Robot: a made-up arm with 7 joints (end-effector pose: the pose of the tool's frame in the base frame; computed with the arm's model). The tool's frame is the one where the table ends. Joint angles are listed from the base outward.
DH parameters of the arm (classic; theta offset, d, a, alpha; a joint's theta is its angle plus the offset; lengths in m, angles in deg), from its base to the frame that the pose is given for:
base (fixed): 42.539 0 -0.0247 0
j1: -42.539 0.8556 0.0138 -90
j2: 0 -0.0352 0.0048 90
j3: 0 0.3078 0.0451 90
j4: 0 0.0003 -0.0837 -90
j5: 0 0.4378 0.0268 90
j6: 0 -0.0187 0.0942 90
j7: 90 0.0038 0.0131 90
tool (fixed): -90 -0.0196 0 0
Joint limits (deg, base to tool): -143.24..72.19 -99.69..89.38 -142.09..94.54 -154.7..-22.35 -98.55..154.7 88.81..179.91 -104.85..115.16
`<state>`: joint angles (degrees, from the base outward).
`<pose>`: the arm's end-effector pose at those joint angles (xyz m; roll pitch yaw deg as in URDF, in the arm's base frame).
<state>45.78 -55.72 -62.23 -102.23 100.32 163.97 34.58</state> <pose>0.2647 -0.4597 1.1974 179.36 28.48 171.48</pose>
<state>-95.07 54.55 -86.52 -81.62 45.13 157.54 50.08</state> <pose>-0.5798 -0.4069 1.1268 -40.15 -20.11 -0.01</pose>
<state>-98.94 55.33 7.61 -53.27 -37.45 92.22 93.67</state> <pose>-0.1056 -0.8101 0.8646 26.33 -55.76 -26.86</pose>
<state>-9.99 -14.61 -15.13 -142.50 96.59 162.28 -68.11</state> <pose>0.3124 -0.2783 0.9253 -45.50 -32.88 179.14</pose>
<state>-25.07 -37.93 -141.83 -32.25 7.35 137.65 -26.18</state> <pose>-0.6322 0.0917 1.3755 -3.48 -12.66 17.55</pose>
